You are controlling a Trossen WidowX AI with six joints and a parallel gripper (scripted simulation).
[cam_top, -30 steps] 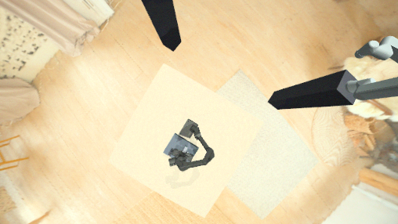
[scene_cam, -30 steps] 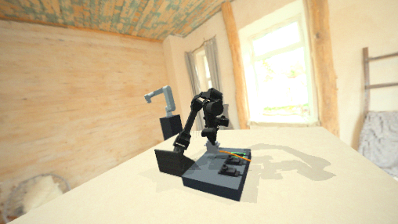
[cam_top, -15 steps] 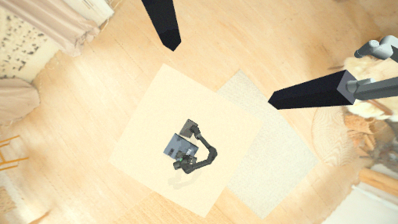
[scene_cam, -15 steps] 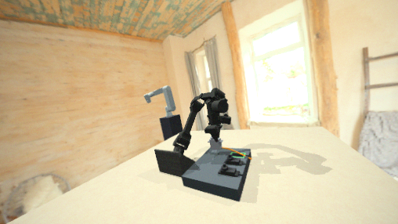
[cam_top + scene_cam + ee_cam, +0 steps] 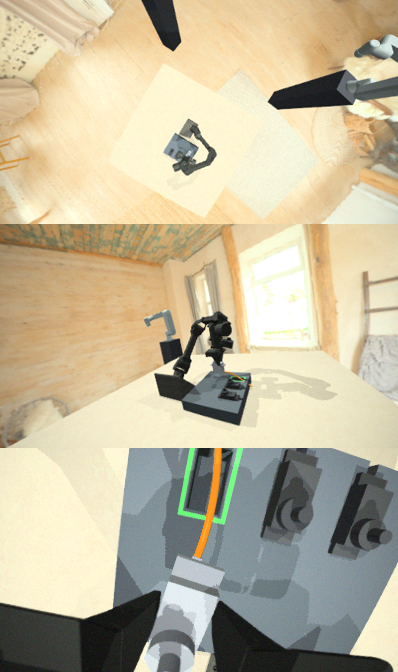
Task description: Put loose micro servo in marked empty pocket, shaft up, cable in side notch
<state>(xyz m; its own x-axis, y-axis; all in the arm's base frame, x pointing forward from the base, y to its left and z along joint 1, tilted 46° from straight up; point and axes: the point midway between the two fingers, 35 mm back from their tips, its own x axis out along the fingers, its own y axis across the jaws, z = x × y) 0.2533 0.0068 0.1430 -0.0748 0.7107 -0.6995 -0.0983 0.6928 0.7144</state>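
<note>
The robot deck is 100 mm below my gripper tip, 80 mm to the right of it and 20 mm behind it.
</note>
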